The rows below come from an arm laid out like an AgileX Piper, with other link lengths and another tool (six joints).
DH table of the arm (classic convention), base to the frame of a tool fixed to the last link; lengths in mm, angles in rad. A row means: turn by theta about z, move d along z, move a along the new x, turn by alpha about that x. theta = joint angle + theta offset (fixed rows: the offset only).
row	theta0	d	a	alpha
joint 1	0.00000	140.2	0.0	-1.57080
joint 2	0.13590	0.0	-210.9	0.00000
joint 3	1.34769	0.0	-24.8	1.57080
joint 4	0.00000	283.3	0.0	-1.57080
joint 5	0.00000	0.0	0.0	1.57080
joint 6	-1.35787	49.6	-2.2	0.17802
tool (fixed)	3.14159	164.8	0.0	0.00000
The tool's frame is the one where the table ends.
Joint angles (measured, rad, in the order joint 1, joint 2, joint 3, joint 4, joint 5, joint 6), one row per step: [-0.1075 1.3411 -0.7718 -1.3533 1.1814 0.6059]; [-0.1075 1.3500 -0.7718 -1.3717 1.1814 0.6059]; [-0.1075 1.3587 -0.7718 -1.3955 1.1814 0.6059]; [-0.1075 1.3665 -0.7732 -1.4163 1.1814 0.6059]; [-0.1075 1.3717 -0.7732 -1.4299 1.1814 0.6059]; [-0.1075 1.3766 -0.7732 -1.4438 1.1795 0.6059]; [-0.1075 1.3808 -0.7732 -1.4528 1.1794 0.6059]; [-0.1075 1.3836 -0.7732 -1.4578 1.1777 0.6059]
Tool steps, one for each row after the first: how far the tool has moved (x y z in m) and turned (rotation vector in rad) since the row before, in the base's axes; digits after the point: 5 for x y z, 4 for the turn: [0.00188 -0.00056 0.00018 -0.0152 0.0106 0.0086]; [0.00239 -0.00063 0.00111 -0.0199 0.0109 0.0113]; [0.00238 -0.00049 0.00136 -0.0174 0.0083 0.0100]; [0.00143 -0.00026 0.00053 -0.0113 0.0064 0.0066]; [0.00180 -0.00008 0.00051 -0.0106 0.0058 0.0085]; [0.00101 -0.00013 0.00007 -0.0073 0.0050 0.0045]; [0.00088 0.00007 -0.00026 -0.0032 0.0030 0.0040]
